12 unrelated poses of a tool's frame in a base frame.
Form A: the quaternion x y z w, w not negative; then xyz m.
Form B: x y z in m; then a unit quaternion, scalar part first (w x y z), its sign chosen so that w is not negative. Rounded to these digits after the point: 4 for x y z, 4 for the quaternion.
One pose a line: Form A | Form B
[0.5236 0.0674 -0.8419 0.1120 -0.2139 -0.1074 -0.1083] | [-0.2139 -0.1074 -0.1083 0.1120 0.5236 0.0674 -0.8419]
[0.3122 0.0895 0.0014 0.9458 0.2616 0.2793 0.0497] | [0.2616 0.2793 0.0497 0.9458 0.3122 0.0895 0.0014]
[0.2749 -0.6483 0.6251 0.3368 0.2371 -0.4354 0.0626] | [0.2371 -0.4354 0.0626 0.3368 0.2749 -0.6483 0.6251]
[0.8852 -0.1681 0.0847 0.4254 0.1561 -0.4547 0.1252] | [0.1561 -0.4547 0.1252 0.4254 0.8852 -0.1681 0.0847]
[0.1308 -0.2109 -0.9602 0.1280 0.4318 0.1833 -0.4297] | [0.4318 0.1833 -0.4297 0.1280 0.1308 -0.2109 -0.9602]
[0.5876 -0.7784 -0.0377 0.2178 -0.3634 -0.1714 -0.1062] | [-0.3634 -0.1714 -0.1062 0.2178 0.5876 -0.7784 -0.0377]
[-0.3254 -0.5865 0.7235 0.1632 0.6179 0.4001 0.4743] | [0.6179 0.4001 0.4743 0.1632 -0.3254 -0.5865 0.7235]
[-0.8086 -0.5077 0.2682 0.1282 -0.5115 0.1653 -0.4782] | [-0.5115 0.1653 -0.4782 0.1282 -0.8086 -0.5077 0.2682]
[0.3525 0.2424 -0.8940 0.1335 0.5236 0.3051 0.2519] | [0.5236 0.3051 0.2519 0.1335 0.3525 0.2424 -0.8940]
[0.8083 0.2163 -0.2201 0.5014 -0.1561 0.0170 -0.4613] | [-0.1561 0.0170 -0.4613 0.5014 0.8083 0.2163 -0.2201]
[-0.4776 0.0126 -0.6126 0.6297 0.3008 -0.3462 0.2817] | [0.3008 -0.3462 0.2817 0.6297 -0.4776 0.0126 -0.6126]
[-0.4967 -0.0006 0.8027 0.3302 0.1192 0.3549 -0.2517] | [0.1192 0.3549 -0.2517 0.3302 -0.4967 -0.0006 0.8027]
